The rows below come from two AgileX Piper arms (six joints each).
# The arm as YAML. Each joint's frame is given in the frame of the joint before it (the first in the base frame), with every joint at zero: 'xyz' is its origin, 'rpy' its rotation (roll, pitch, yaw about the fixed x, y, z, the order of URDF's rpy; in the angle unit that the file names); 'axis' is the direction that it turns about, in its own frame. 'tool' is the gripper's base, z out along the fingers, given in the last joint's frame.
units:
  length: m
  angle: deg
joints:
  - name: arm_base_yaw
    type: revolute
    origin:
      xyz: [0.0, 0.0, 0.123]
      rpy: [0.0, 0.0, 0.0]
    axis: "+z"
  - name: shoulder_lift
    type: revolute
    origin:
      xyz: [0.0, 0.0, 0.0]
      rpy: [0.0, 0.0, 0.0]
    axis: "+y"
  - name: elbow
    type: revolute
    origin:
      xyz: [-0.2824, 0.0, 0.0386]
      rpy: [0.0, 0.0, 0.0]
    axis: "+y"
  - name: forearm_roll
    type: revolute
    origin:
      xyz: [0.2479, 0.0, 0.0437]
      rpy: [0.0, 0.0, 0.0]
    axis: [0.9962, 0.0, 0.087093]
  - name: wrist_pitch
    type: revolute
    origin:
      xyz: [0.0, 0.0, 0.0]
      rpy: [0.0, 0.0, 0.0]
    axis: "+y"
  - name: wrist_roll
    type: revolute
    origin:
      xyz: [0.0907, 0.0, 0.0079]
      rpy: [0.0, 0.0, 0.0]
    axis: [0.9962, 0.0, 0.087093]
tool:
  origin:
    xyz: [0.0, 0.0, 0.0]
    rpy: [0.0, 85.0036, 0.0]
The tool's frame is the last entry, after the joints.
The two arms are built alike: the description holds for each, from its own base.
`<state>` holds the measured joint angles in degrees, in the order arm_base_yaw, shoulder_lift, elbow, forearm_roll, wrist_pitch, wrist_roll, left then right.
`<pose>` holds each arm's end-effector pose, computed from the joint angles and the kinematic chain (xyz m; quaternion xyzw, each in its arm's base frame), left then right.
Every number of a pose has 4 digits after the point. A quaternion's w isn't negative.
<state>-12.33 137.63 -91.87 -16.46 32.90 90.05 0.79 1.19 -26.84 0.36 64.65 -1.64</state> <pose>0.4521 -0.1132 0.0518 0.6957 0.6981 0.0150 0.1685 -0.0015 0.0005 0.2632 -0.0189 0.8828 -0.0003 0.4695</pose>
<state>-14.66 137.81 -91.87 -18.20 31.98 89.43 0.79 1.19 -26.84 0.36 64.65 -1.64</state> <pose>0.4482 -0.1328 0.0511 0.6960 0.6954 0.0074 0.1789 -0.0015 0.0005 0.2632 -0.0189 0.8828 -0.0003 0.4695</pose>
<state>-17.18 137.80 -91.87 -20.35 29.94 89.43 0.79 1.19 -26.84 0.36 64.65 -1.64</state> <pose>0.4449 -0.1541 0.0525 0.6968 0.6893 0.0056 0.1983 -0.0015 0.0005 0.2632 -0.0189 0.8828 -0.0003 0.4695</pose>
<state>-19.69 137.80 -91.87 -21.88 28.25 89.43 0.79 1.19 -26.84 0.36 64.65 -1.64</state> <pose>0.4402 -0.1746 0.0536 0.7008 0.6807 0.0041 0.2133 -0.0015 0.0005 0.2632 -0.0189 0.8828 -0.0003 0.4695</pose>
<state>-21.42 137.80 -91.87 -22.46 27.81 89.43 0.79 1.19 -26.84 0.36 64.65 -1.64</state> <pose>0.4354 -0.1882 0.0540 0.7072 0.6727 0.0008 0.2177 -0.0015 0.0005 0.2632 -0.0189 0.8828 -0.0003 0.4695</pose>
